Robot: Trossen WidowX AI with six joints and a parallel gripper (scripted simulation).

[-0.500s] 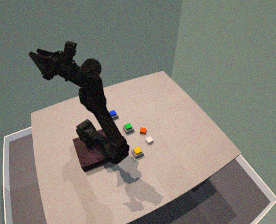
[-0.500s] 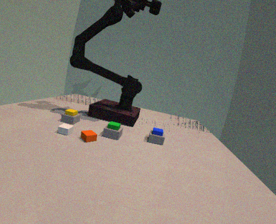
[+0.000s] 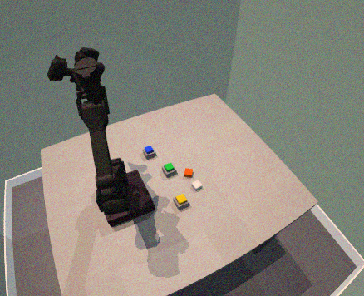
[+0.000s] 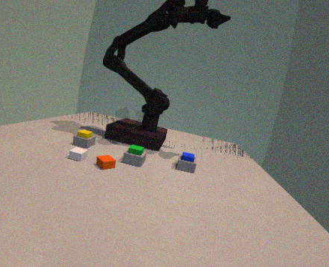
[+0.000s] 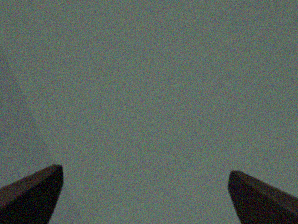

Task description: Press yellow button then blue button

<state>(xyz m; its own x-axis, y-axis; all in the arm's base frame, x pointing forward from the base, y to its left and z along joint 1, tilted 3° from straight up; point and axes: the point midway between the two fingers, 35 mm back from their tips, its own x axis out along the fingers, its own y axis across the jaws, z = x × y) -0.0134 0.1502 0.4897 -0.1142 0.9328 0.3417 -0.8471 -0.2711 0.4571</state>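
Right now my gripper tip is 51 cm above the yellow button, 38 cm to the left of it and 18 cm short of it. Also, from my gripper tip: blue button (51 cm below, 22 cm ahead, 9 cm to the right); green button (51 cm below, 23 cm to the right, 23 cm ahead); orange block (53 cm below, 29 cm to the right, 29 cm ahead).
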